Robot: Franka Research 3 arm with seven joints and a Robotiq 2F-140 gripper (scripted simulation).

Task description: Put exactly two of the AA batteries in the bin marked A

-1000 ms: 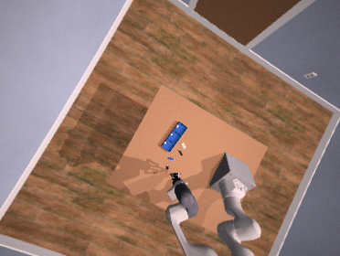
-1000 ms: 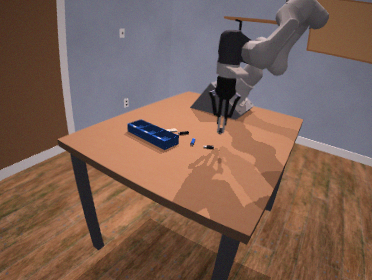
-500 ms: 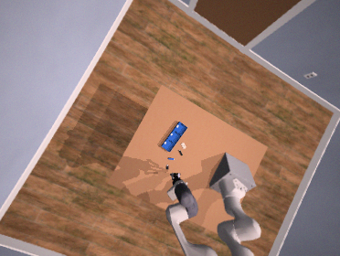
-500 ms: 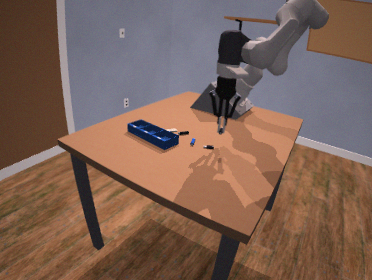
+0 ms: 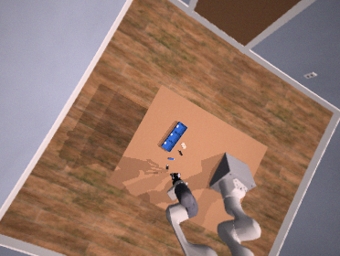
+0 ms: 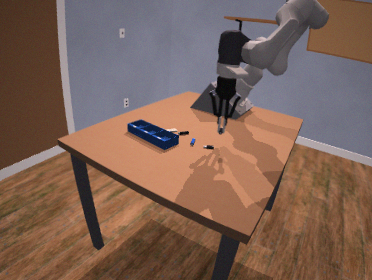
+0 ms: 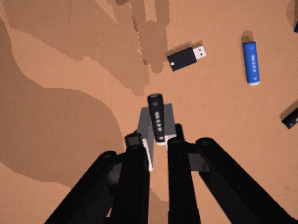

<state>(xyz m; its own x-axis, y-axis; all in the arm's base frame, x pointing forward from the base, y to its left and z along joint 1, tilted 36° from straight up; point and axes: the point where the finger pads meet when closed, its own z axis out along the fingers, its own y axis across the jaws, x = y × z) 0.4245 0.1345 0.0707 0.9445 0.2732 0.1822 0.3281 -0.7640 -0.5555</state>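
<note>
My hand is 27 cm to the left of the blue bin, 14 cm short of it and 7 cm above it. The rest, counted from my hand: blue AA battery: 10 cm to the right, 9 cm below, 6 cm ahead; then white domino: 25 cm to the right, 9 cm below, 3 cm ahead; then dark AA battery: 18 cm to the right, 9 cm below, 2 cm ahead.
</note>
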